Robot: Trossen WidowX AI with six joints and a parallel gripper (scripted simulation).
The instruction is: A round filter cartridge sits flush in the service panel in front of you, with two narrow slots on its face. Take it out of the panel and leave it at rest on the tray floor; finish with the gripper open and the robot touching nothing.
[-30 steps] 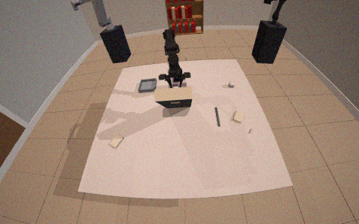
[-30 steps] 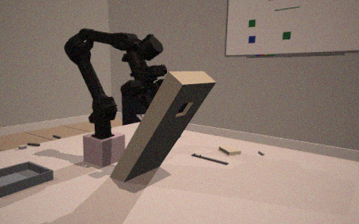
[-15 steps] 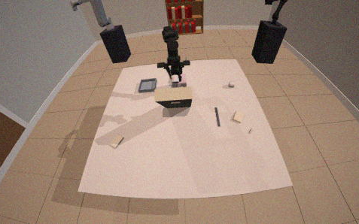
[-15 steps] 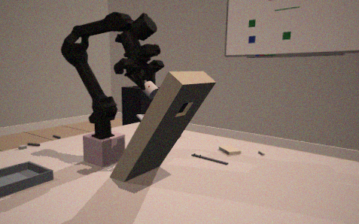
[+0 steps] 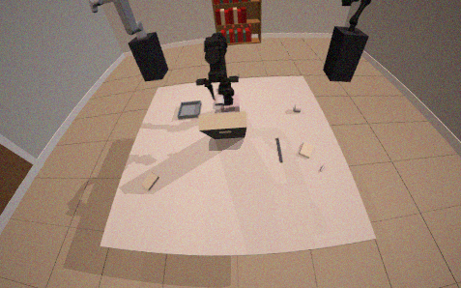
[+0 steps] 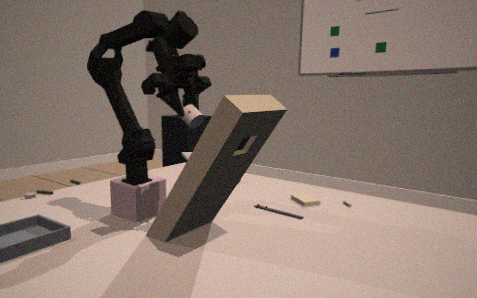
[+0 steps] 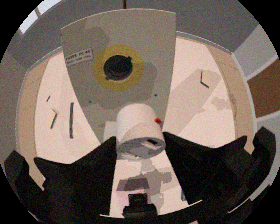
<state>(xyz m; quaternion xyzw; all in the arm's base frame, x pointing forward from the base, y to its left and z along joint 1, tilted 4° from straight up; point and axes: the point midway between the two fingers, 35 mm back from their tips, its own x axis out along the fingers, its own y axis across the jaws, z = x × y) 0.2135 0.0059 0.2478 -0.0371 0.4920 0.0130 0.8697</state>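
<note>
Now: gripper tip 300 mm above the grey tray, 290 mm past it and 280 mm to the left of it. Also, from my gripper tip: round filter cartridge: right at my gripper tip.
</note>
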